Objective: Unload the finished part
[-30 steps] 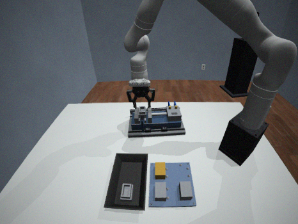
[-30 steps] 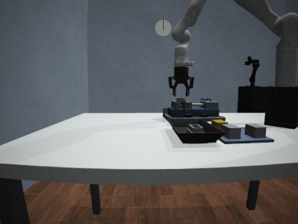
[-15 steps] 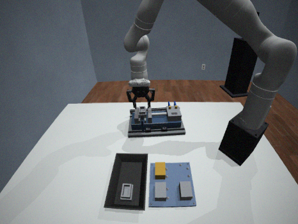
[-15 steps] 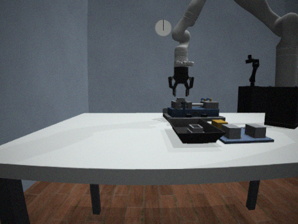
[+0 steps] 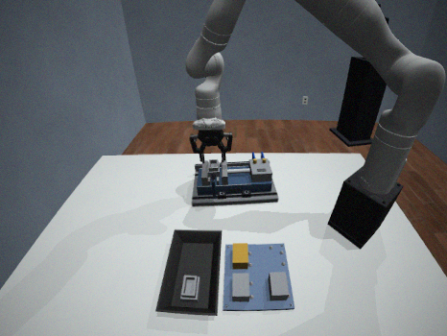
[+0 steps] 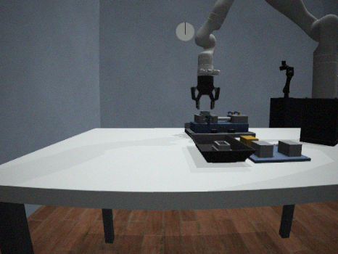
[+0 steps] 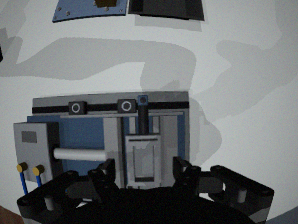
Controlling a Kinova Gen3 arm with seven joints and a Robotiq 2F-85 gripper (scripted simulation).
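Right now my hand is 7 cm past the blue vise, 1 cm to the right of it and 10 cm above it. Round my hand: blue plate (6 cm behind, 37 cm to the left, 13 cm below); then yellow block (3 cm behind, 32 cm to the left, 11 cm below).
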